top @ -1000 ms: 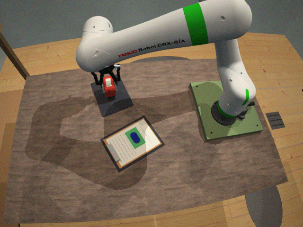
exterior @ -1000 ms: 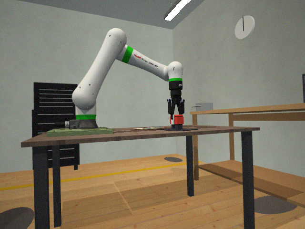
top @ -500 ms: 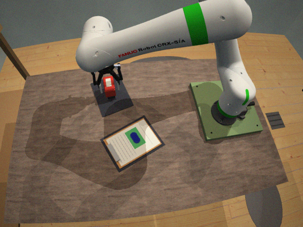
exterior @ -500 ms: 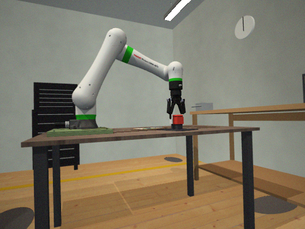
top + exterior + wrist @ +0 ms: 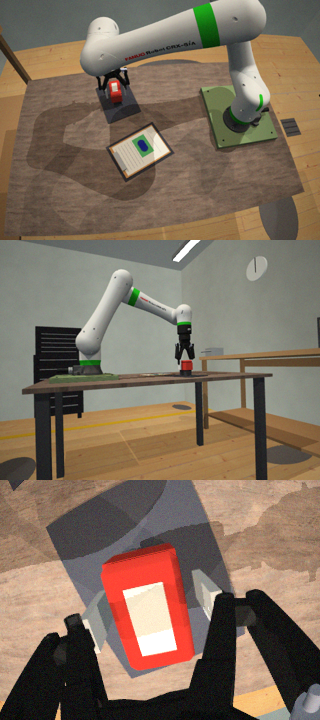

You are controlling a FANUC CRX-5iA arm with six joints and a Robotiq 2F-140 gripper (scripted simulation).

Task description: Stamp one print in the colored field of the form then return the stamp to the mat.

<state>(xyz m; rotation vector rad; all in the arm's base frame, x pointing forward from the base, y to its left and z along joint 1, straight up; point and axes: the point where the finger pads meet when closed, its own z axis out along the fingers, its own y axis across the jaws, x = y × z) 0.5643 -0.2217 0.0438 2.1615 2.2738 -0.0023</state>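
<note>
Now: hand 20 mm above the red stamp. Round my hand: dark mat: 70 mm below; form on clipboard: 60 mm behind, 290 mm to the left, 60 mm below.
</note>
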